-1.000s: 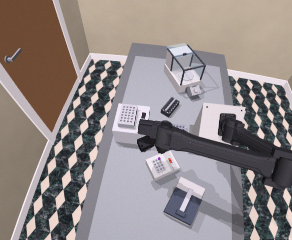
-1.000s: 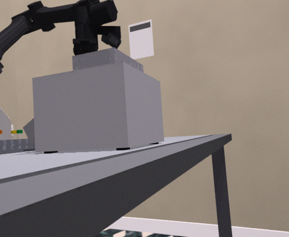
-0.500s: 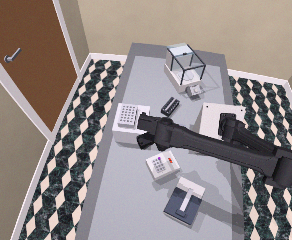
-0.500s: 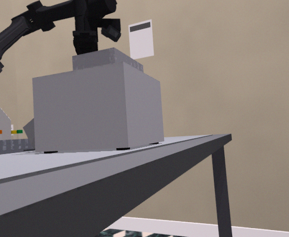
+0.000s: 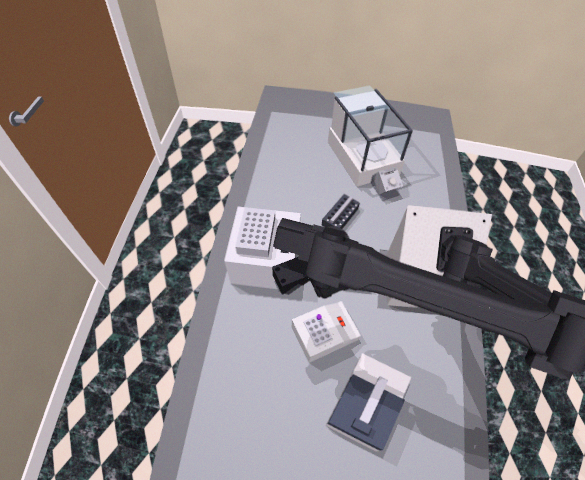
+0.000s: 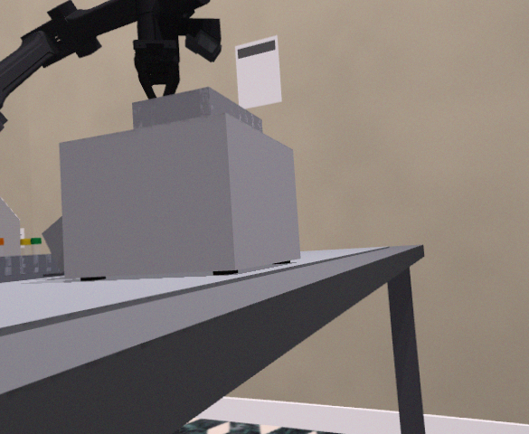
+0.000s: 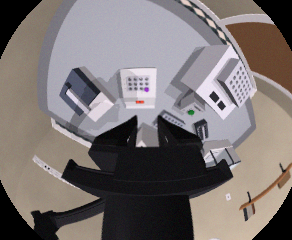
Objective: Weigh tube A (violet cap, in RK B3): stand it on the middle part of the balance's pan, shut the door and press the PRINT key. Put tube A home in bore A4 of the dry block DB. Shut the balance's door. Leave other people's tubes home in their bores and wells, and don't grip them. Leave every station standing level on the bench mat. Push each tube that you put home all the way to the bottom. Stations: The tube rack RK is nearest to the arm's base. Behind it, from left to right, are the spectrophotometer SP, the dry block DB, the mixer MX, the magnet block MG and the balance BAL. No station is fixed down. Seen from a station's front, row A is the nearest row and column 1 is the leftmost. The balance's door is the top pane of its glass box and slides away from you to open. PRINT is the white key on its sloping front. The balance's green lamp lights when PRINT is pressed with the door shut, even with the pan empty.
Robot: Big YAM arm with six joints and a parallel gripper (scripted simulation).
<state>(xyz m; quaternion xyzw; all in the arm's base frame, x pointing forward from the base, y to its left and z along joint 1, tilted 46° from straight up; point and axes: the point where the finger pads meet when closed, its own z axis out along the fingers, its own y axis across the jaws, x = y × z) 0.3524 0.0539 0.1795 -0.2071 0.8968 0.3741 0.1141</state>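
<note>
Right now the balance door is 150 mm behind my hand, 710 mm to the right of it and 40 mm below it. Round my hand: tube rack RK: 120 mm behind, 180 mm to the right, 240 mm below; dry block DB: 30 mm behind, 10 mm to the left, 220 mm below; black magnet block MG: 80 mm behind, 380 mm to the right, 230 mm below.
</note>
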